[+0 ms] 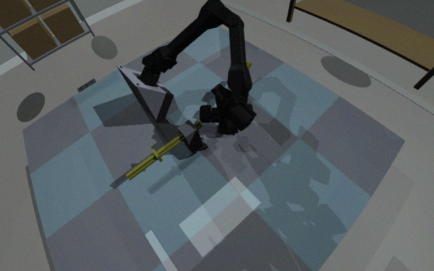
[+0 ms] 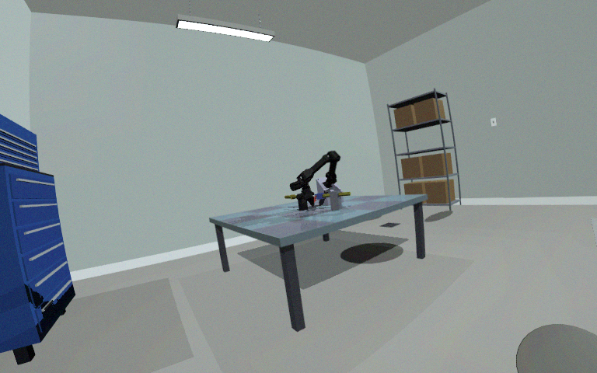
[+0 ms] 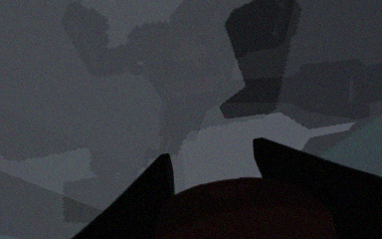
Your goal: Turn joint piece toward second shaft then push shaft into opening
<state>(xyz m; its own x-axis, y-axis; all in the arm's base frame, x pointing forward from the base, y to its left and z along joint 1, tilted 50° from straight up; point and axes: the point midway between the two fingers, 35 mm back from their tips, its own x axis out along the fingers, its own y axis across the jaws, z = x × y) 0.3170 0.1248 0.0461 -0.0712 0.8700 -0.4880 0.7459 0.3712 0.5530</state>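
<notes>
My gripper tip is 5 cm below the dark red joint piece.
</notes>
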